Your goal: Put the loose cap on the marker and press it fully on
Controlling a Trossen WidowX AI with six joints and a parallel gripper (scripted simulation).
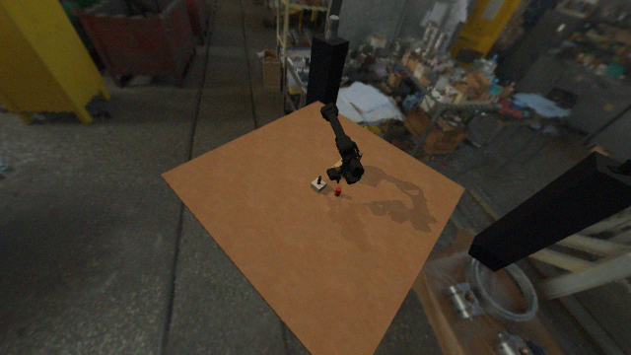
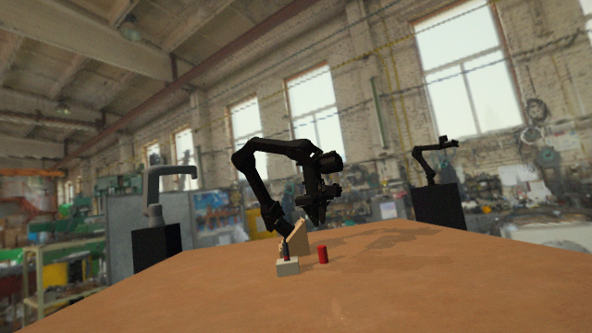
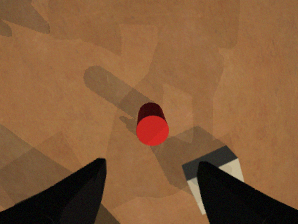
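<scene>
Right now the red cap is 10 mm to the right of my gripper tip and 90 mm below it. Also, from my gripper tip: holder block: 40 mm ahead, 120 mm to the right, 100 mm below.
</scene>
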